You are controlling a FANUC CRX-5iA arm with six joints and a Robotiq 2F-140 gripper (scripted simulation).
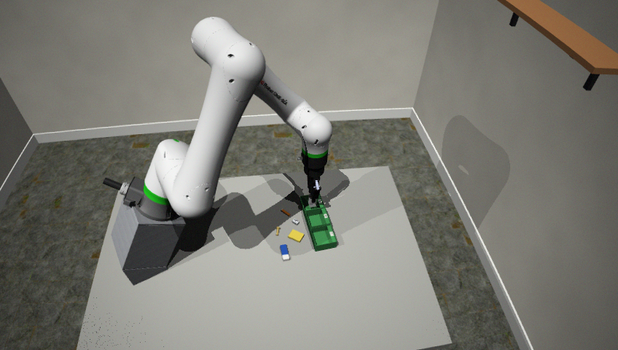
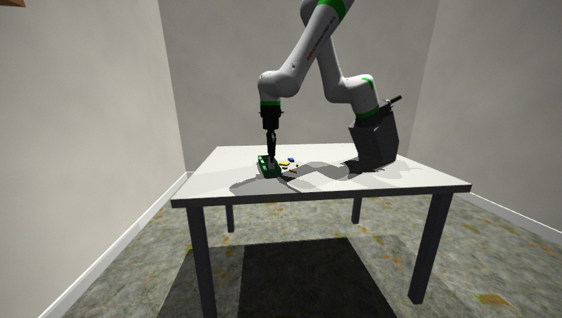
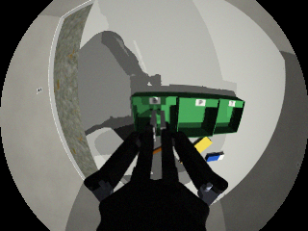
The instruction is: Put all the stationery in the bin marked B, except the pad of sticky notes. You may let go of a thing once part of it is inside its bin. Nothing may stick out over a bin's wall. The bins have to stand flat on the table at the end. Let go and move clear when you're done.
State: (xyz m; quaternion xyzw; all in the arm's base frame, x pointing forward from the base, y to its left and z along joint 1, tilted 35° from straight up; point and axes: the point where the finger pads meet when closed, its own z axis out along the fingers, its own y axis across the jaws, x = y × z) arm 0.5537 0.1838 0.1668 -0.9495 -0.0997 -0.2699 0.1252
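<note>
Right now my hand is 7 cm past the grey-white object, 7 cm to the left of it and 5 cm above it. Round my hand: white eraser: 9 cm behind, 23 cm to the right, 6 cm below; sticky notes: 6 cm behind, 14 cm to the right, 6 cm below; tan piece: 13 cm behind, 12 cm to the right, 6 cm below.
</note>
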